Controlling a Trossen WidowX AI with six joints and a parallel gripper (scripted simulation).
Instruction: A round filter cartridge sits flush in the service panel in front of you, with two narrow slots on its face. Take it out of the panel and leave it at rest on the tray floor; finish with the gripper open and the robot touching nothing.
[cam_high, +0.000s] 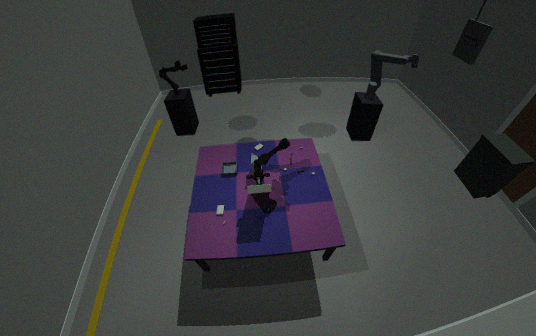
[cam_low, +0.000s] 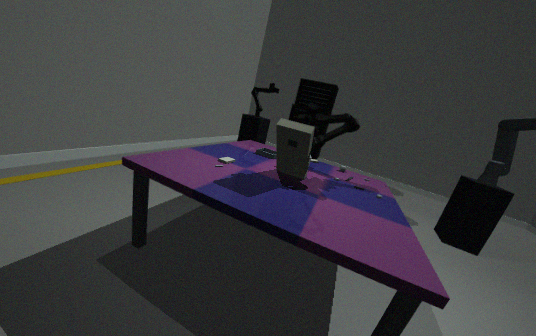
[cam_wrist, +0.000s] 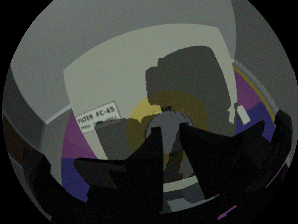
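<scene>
The round filter cartridge is 10 mm below my gripper tip and 10 mm ahead of it. The rest, counted from my gripper tip: service panel (80 mm below, 40 mm behind); then tray (400 mm behind, 320 mm to the right, 230 mm below).
</scene>
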